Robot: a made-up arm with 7 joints.
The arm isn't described. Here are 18 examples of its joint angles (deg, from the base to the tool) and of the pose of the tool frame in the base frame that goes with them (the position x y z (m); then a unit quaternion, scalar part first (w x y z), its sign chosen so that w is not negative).
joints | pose
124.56 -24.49 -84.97 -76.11 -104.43 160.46 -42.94 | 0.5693 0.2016 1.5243 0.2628 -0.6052 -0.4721 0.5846
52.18 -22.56 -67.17 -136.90 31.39 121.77 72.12 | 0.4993 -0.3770 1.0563 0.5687 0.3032 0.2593 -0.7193
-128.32 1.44 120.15 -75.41 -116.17 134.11 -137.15 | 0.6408 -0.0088 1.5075 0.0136 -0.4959 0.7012 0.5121
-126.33 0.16 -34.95 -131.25 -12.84 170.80 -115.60 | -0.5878 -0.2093 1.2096 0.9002 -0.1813 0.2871 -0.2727
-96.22 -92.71 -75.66 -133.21 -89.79 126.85 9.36 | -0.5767 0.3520 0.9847 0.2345 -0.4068 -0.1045 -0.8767
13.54 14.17 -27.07 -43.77 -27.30 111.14 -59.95 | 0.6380 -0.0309 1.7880 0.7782 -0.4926 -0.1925 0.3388
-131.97 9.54 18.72 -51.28 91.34 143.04 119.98 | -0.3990 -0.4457 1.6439 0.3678 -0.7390 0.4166 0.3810
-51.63 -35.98 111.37 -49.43 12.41 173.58 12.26 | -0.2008 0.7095 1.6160 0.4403 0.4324 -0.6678 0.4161
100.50 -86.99 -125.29 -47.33 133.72 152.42 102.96 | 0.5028 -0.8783 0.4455 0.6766 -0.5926 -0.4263 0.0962
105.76 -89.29 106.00 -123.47 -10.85 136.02 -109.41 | -0.5177 -0.6295 0.5319 0.6810 0.5650 0.4547 -0.1016
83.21 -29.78 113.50 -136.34 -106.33 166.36 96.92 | -0.4660 -0.3732 0.8563 0.2647 -0.3234 0.3009 -0.8572
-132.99 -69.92 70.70 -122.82 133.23 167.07 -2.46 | 0.4243 -0.1507 1.1286 0.2668 -0.0033 -0.7065 -0.6555
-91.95 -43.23 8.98 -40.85 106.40 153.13 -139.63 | -0.1137 0.4527 1.7669 0.0462 -0.8235 -0.4894 0.2830
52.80 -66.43 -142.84 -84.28 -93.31 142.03 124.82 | -0.1725 -0.9640 0.6334 0.1419 -0.1922 -0.1750 -0.9552
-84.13 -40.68 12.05 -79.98 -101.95 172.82 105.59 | 0.1792 0.1472 1.6562 0.2570 -0.5855 -0.7421 -0.2014
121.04 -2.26 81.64 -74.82 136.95 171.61 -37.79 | -0.5514 -0.1216 1.4355 0.3037 0.3843 0.7306 0.4756
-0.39 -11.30 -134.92 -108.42 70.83 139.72 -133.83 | -0.7221 -0.3973 1.2010 0.7579 -0.4587 -0.2638 -0.3816
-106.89 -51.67 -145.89 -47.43 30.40 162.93 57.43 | 0.2249 1.0483 1.1455 0.7798 0.5711 0.2548 -0.0267
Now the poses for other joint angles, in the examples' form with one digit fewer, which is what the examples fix.
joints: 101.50 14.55 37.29 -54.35 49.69 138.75 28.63
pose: -0.282 0.632 1.652 0.510 0.581 0.400 0.493
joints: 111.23 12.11 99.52 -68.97 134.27 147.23 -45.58
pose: -0.651 -0.067 1.500 0.106 0.335 0.871 0.343
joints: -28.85 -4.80 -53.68 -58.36 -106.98 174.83 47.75
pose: 0.081 -0.385 1.682 0.431 -0.841 -0.287 -0.158
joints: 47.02 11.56 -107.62 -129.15 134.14 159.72 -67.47
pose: 0.125 -0.511 1.061 0.465 0.061 -0.548 -0.693
